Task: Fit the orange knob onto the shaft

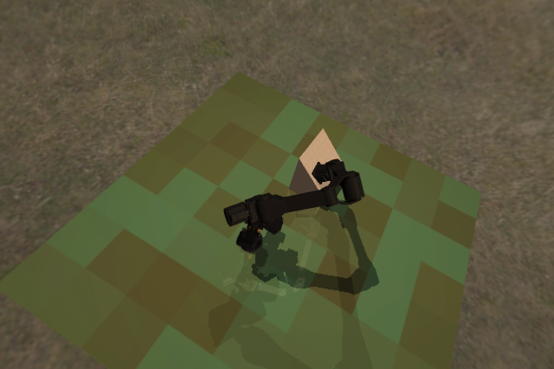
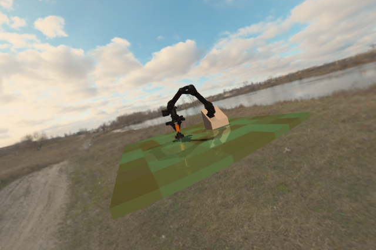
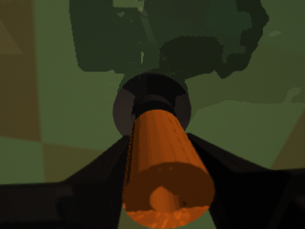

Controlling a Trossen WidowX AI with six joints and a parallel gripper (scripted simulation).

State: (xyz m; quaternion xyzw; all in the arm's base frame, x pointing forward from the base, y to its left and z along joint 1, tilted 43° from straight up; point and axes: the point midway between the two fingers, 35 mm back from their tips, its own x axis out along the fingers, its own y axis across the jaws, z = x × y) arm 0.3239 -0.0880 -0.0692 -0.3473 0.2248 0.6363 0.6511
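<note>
Right now the orange knob is 2 cm above my gripper tip. From my gripper tip the other things lie so: dark round pedestal 4 cm below.
</note>
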